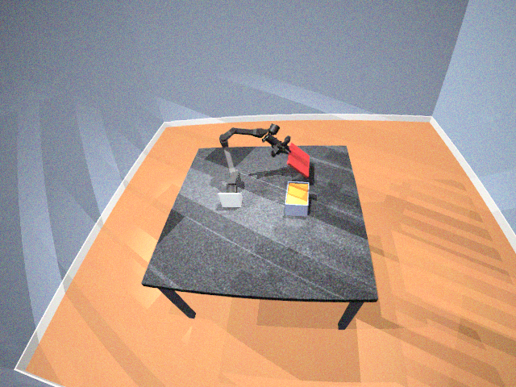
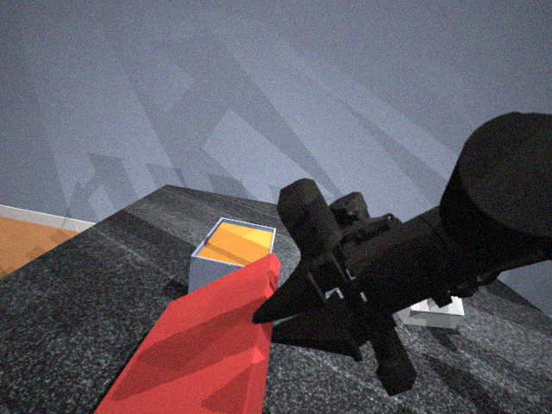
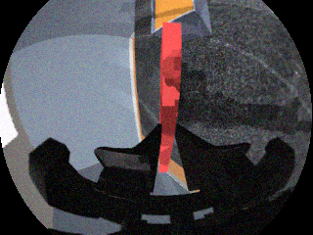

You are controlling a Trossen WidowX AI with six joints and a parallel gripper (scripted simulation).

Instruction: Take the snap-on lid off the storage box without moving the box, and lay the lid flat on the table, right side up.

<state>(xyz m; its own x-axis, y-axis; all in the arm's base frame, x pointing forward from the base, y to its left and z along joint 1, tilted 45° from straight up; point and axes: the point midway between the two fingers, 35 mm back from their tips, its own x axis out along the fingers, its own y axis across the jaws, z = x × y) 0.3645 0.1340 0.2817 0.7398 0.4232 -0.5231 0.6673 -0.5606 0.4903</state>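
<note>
The red lid is 60 mm ahead of my gripper tip, 50 mm below it and 10 mm to the right of it. Also, from my gripper tip: grey-blue storage box: 310 mm to the right, 130 mm below, 40 mm ahead.
</note>
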